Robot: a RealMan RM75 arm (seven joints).
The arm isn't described. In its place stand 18 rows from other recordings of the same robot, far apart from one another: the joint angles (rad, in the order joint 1, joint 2, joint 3, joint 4, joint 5, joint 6, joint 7), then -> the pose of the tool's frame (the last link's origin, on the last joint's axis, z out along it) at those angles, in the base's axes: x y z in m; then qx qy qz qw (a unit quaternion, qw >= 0).
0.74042, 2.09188, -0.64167, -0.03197, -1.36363, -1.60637, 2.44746 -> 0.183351 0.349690 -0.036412 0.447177 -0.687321 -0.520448 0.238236
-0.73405, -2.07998, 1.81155, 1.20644, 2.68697, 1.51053, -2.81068 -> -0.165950 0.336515 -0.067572 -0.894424 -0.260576 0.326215 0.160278
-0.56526, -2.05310, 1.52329, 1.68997, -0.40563, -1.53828, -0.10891 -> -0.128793 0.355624 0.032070 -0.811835 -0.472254 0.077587 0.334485
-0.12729, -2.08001, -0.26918, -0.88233, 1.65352, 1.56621, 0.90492 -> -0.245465 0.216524 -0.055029 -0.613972 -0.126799 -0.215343 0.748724
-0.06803, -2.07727, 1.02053, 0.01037, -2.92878, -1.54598, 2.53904 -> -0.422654 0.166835 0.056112 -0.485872 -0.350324 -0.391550 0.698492
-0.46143, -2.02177, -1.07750, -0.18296, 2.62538, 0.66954, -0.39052 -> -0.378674 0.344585 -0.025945 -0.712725 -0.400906 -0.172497 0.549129
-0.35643, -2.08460, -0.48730, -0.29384, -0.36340, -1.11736, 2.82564 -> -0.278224 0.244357 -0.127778 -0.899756 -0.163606 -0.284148 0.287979
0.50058, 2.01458, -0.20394, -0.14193, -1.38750, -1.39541, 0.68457 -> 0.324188 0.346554 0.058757 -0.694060 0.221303 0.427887 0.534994
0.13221, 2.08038, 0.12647, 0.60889, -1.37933, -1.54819, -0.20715 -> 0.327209 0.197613 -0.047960 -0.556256 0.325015 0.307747 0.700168
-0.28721, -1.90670, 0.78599, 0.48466, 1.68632, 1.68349, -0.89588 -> -0.335517 0.259686 0.052624 -0.928738 -0.103873 -0.274901 0.226023
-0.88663, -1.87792, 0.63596, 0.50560, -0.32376, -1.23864, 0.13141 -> -0.291867 0.423839 0.060579 -0.601730 -0.756228 0.012897 0.256658
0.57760, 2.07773, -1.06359, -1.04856, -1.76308, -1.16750, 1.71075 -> 0.159155 0.406937 0.034399 -0.922609 0.156994 0.246635 0.251628
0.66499, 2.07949, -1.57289, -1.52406, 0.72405, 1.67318, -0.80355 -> 0.102216 0.321415 -0.024054 -0.980772 0.076353 -0.169283 0.059992
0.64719, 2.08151, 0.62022, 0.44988, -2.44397, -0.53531, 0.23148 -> 0.227116 0.362483 -0.134744 -0.872189 0.248344 0.193014 0.374643
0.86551, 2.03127, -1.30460, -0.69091, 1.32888, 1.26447, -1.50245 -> 0.120818 0.398623 -0.052486 -0.987874 0.078803 0.122615 0.053494
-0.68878, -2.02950, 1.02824, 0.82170, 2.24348, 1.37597, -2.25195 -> -0.223325 0.384503 -0.005077 -0.897232 -0.425940 -0.037955 0.110042
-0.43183, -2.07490, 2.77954, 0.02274, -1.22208, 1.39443, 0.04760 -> -0.328264 0.309439 0.001054 -0.728925 -0.070952 -0.250284 0.633239
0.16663, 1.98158, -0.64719, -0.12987, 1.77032, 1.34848, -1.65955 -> 0.406633 0.215784 0.010974 -0.601323 0.600633 0.423007 0.314190
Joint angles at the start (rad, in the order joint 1, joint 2, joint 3, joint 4, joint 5, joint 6, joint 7):
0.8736 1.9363 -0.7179 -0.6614 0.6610 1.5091 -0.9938
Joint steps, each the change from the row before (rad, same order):
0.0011 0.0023 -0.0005 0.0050 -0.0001 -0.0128 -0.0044
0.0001 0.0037 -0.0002 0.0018 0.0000 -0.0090 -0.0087
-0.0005 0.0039 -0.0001 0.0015 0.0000 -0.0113 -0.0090
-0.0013 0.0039 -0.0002 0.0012 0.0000 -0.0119 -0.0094
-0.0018 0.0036 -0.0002 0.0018 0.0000 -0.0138 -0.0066
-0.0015 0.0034 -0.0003 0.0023 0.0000 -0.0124 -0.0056
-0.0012 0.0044 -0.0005 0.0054 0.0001 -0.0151 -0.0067
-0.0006 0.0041 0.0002 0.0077 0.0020 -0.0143 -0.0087
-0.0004 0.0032 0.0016 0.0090 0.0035 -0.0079 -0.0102
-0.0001 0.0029 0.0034 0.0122 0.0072 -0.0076 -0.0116
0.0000 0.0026 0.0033 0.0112 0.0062 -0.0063 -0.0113
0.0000 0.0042 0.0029 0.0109 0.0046 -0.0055 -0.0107
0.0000 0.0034 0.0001 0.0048 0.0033 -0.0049 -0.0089
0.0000 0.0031 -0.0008 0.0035 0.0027 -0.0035 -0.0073
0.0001 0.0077 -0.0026 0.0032 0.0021 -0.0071 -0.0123
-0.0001 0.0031 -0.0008 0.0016 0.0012 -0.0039 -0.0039
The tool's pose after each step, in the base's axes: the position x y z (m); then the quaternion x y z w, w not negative. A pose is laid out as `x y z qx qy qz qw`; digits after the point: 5 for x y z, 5 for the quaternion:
0.22001 0.41286 0.03810 -0.90537 0.41032 0.01176 0.10867
0.22003 0.41329 0.03634 -0.90673 0.40676 0.01225 0.11065
0.22032 0.41390 0.03462 -0.90791 0.40322 0.01292 0.11381
0.22093 0.41444 0.03298 -0.90899 0.39973 0.01348 0.11738
0.22193 0.41509 0.03144 -0.90921 0.39786 0.01419 0.12179
0.22284 0.41556 0.02984 -0.90932 0.39647 0.01476 0.12540
0.22391 0.41589 0.02727 -0.90937 0.39531 0.01535 0.12863
0.22474 0.41608 0.02443 -0.90968 0.39385 0.01681 0.13073
0.22530 0.41554 0.02164 -0.91037 0.39247 0.01893 0.12974
0.22561 0.41487 0.01851 -0.91087 0.39177 0.02331 0.12763
0.22588 0.41416 0.01566 -0.91145 0.39086 0.02713 0.12549
0.22604 0.41299 0.01206 -0.91209 0.39013 0.03024 0.12237
0.22581 0.41253 0.00976 -0.91319 0.38774 0.03181 0.12135
0.22550 0.41204 0.00772 -0.91427 0.38548 0.03278 0.12017
0.22467 0.41113 0.00359 -0.91651 0.38059 0.03324 0.11857
0.22442 0.41085 0.00193 -0.91705 0.37932 0.03377 0.11833

